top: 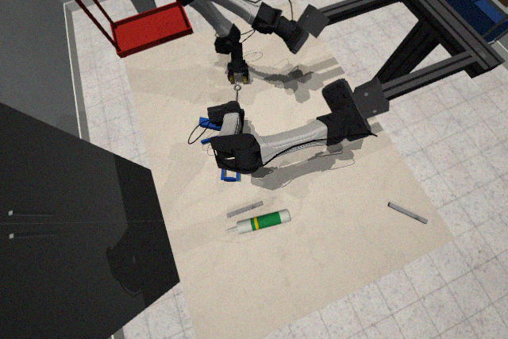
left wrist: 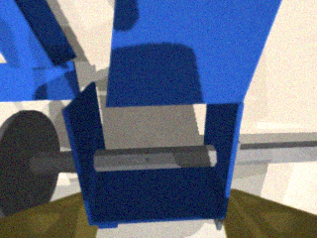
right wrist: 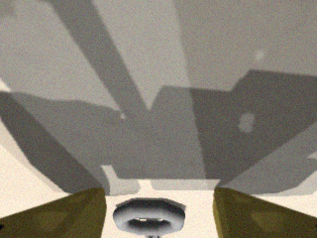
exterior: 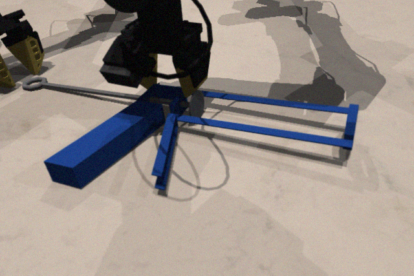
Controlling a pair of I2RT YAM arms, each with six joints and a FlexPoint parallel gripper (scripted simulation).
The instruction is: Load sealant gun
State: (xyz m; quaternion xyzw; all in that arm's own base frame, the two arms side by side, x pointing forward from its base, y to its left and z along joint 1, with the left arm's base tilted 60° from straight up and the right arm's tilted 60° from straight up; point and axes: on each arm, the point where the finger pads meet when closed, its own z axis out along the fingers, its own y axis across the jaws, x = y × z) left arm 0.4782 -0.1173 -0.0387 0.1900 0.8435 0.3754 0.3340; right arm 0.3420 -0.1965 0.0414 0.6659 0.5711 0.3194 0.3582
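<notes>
Now: the thumb plate 3 cm to the right of my left hand and 1 cm below it. The rest, counted from my left hand: cartridge (43 cm to the left, 9 cm ahead, 1 cm below); then plunger rod (10 cm to the right, 3 cm behind, 2 cm below).
</notes>
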